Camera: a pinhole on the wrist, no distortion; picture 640 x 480 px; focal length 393.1 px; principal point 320.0 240.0 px. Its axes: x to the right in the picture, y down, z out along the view. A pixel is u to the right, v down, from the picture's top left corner.
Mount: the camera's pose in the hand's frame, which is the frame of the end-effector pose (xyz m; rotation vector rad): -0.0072 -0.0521 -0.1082 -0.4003 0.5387 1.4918
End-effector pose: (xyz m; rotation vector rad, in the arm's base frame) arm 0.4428 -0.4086 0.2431 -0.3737 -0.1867 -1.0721
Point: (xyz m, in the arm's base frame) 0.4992 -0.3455 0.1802
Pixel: 528.0 385.2
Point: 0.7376 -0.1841 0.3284
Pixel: 460.4 284.7
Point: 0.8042 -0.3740 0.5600
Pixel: 336.2 95.3
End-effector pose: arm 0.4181 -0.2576 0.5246 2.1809 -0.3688 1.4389
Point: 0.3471 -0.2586 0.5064
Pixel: 467.4 440.5
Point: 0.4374 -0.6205 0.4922
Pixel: 399.4 302.7
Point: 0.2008 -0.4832 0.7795
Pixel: outside the picture
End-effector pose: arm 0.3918 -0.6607 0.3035 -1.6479 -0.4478 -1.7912
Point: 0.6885 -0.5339 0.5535
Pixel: 178.8 81.8
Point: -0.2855 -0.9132 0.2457
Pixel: behind the camera
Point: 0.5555 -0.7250 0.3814
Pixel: 383.3 137.9
